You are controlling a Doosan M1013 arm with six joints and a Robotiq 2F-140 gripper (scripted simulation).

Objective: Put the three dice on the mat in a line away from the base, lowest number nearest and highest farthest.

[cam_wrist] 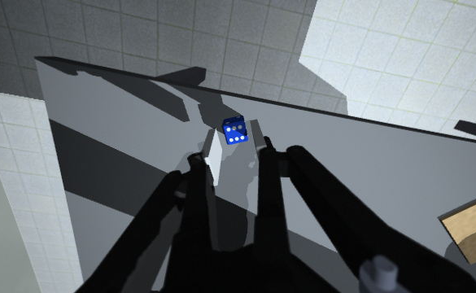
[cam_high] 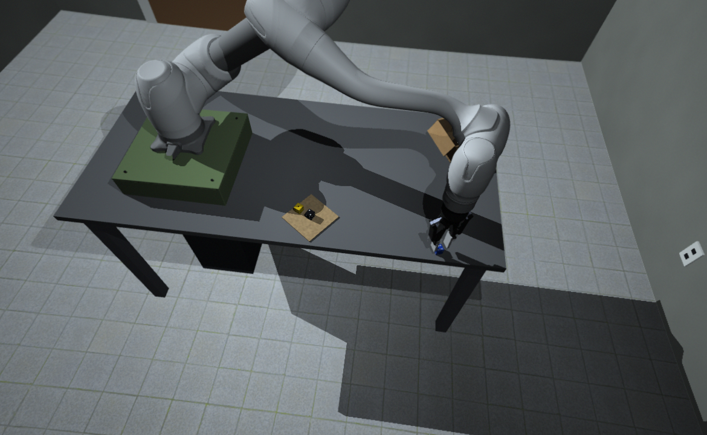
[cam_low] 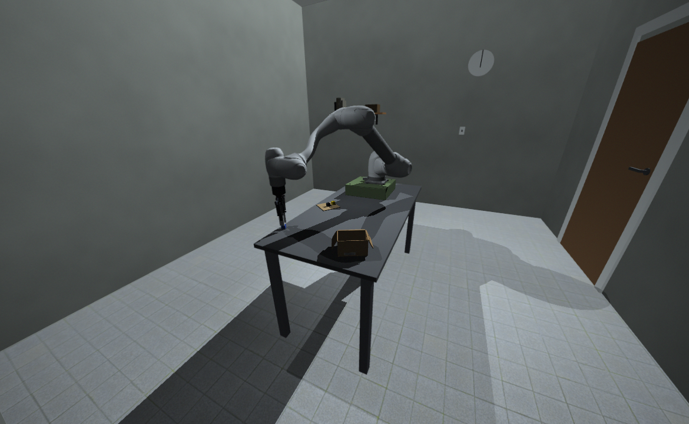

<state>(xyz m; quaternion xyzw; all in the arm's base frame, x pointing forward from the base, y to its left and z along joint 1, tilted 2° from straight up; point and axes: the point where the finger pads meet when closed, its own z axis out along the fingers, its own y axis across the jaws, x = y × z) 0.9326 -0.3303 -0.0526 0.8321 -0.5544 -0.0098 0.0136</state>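
My hand is 50 mm above the blue die. The rest, counted from my hand: tan mat (440 mm behind, 90 mm to the left, 60 mm below); then cardboard box (490 mm to the left, 70 mm ahead, 20 mm below); then black die (440 mm behind, 90 mm to the left, 50 mm below).
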